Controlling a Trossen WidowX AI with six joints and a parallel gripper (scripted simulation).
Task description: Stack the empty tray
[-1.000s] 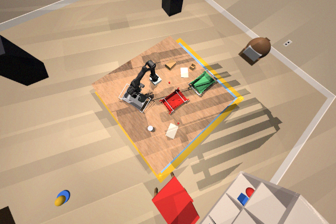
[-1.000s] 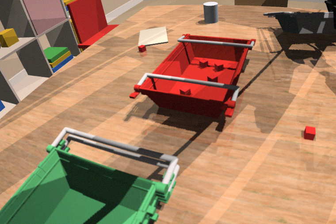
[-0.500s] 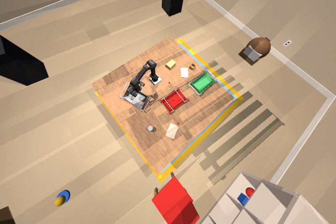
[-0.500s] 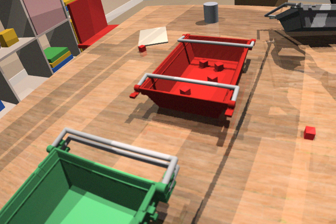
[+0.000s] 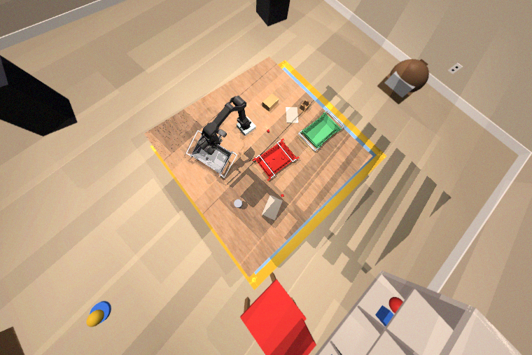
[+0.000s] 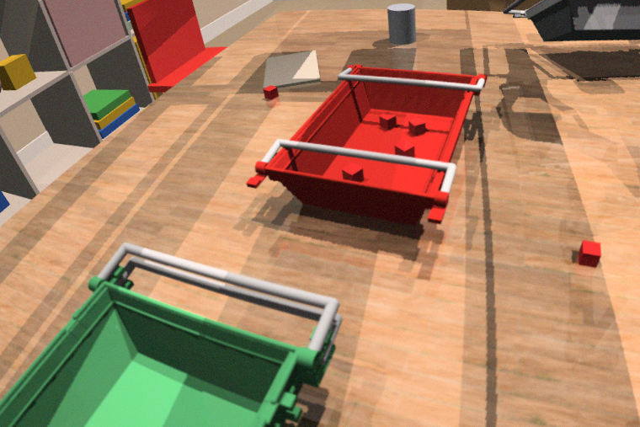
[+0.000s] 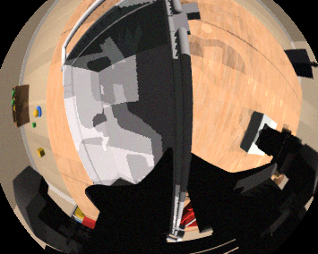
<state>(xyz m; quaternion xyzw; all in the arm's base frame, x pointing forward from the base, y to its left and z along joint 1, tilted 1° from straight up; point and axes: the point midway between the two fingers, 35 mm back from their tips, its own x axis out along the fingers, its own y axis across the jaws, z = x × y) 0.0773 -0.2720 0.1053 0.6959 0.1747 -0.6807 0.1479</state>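
Right now my gripper tip is 40 mm short of the grey tray and 70 mm to the left of it. The rest, counted from my gripper tip: grey cylinder (430 mm ahead, 80 mm to the right, 70 mm below).
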